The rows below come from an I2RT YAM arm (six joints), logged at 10 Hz.
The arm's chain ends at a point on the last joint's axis. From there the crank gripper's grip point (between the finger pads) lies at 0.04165 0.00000 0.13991 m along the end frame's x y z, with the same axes.
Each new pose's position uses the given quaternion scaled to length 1; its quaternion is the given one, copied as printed.
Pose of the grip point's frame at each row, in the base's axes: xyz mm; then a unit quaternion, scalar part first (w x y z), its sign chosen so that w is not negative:
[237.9 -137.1 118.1 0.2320 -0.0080 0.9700 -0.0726]
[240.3 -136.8 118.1 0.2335 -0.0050 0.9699 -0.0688]
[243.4 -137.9 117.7 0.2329 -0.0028 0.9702 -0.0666]
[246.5 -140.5 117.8 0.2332 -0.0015 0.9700 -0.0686]
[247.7 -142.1 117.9 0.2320 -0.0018 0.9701 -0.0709]
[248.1 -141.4 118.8 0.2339 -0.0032 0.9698 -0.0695]
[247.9 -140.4 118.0 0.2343 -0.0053 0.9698 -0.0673]
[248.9 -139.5 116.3 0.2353 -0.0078 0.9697 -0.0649]
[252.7 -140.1 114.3 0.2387 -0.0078 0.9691 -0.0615]
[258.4 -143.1 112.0 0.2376 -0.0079 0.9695 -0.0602]
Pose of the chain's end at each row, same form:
[211.9 -115.9 260.2 0.2320 -0.0080 0.9700 -0.0726]
[213.9 -116.7 260.3 0.2335 -0.0050 0.9699 -0.0688]
[217.2 -118.5 260.0 0.2329 -0.0028 0.9702 -0.0666]
[220.3 -120.5 260.0 0.2332 -0.0015 0.9700 -0.0686]
[221.8 -121.5 260.1 0.2320 -0.0018 0.9701 -0.0709]
[221.7 -121.1 260.9 0.2339 -0.0032 0.9698 -0.0695]
[221.3 -120.7 260.2 0.2343 -0.0053 0.9698 -0.0673]
[221.9 -120.5 258.5 0.2353 -0.0078 0.9697 -0.0649]
[224.7 -122.1 256.4 0.2387 -0.0078 0.9691 -0.0615]
[230.8 -125.5 254.2 0.2376 -0.0079 0.9695 -0.0602]

